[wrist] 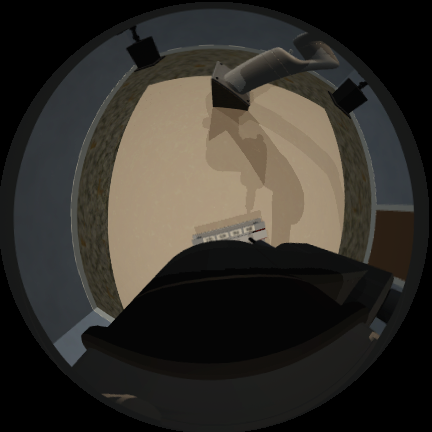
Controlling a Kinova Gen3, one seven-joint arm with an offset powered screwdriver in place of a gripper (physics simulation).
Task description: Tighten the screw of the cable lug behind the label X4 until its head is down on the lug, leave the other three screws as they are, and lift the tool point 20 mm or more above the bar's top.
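Seen in the pictures: end effector, tool point: (pixel 249 238); arm's base, origin of the base link: (pixel 234 83).
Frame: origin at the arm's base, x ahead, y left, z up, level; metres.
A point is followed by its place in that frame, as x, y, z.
A grey bar (pixel 201 235) @[0.480, 0.000, -0.073] lies slightly slanted on the table at the lower middle of the wrist view. It bears a row of several white labels (pixel 236 232) @[0.448, 0.080, -0.033]; their letters are too small to read surely, so I cannot tell which one is X4. A thin dark red line (pixel 259 230) @[0.432, 0.135, -0.034] shows near its right end. My screwdriver (pixel 252 240) @[0.451, 0.108, 0.012] has no fingers; its dark tip shows over the right part of the bar. Whether it touches anything I cannot tell. The screws and cable lugs are hidden or too small to make out, and the dark tool body covers the bar's near side.
The arm's base (pixel 230 95) @[0.057, -0.004, -0.016] stands on the pale table (pixel 160 165) @[0.311, -0.162, -0.076] at the top, with a grey arm link (pixel 265 67) @[0.036, 0.072, 0.108] beside it. Shadows of the arm fall between base and bar. Dark stands (pixel 144 51) (pixel 349 96) are beyond the table's far corners.
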